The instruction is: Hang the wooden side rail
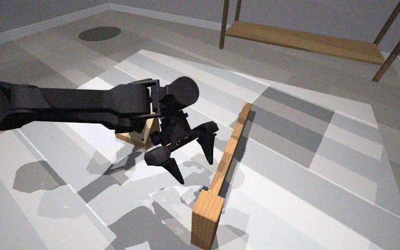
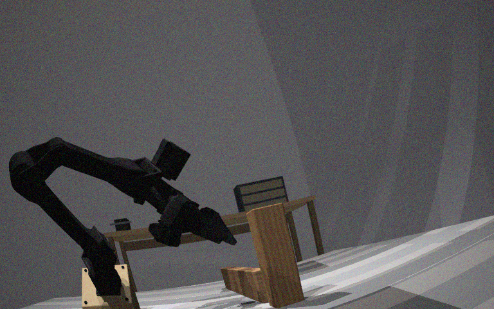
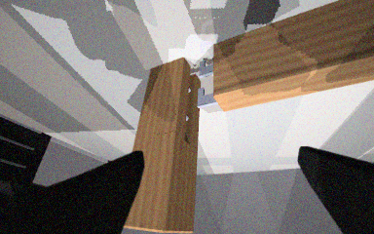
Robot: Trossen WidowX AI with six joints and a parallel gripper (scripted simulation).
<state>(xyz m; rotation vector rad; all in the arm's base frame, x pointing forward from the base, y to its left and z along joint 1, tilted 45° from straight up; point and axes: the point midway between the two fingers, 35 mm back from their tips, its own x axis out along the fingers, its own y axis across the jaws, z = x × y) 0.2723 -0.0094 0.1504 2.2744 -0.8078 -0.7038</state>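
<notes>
Now: gripper tip 60 mm short of the wooden headboard post, 70 mm to the left of it and 50 mm above it.
</notes>
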